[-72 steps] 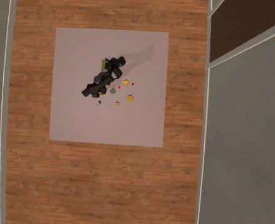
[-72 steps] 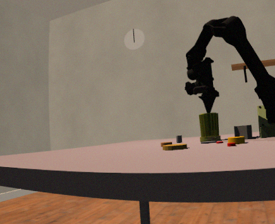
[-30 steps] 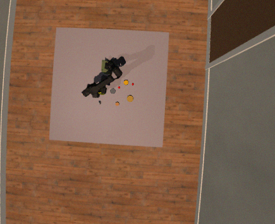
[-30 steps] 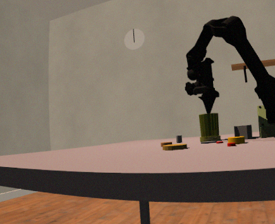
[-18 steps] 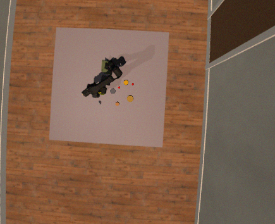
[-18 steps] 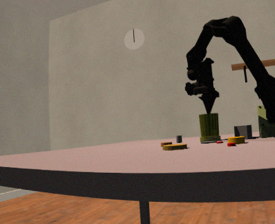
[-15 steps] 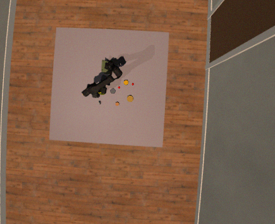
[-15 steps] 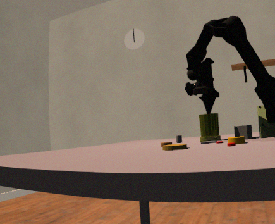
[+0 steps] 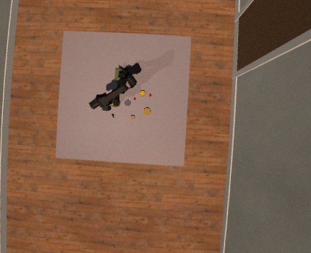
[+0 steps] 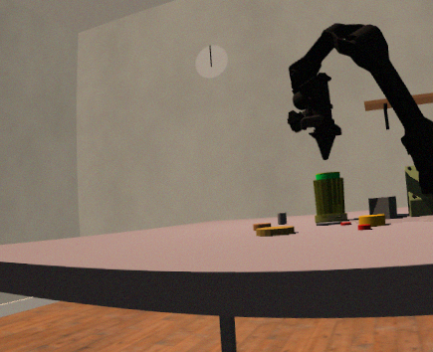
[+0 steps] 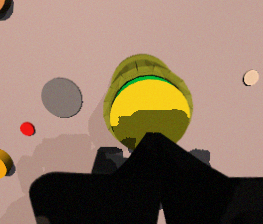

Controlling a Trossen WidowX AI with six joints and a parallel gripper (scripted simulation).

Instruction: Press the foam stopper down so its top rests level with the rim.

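My hand is 8 cm above the foam stopper. Round my hand: grey block 14 cm behind, 5 cm to the left, 17 cm below; then grey disc 2 cm behind, 11 cm to the left, 19 cm below; then small grey cylinder 14 cm ahead, 2 cm to the right, 18 cm below.
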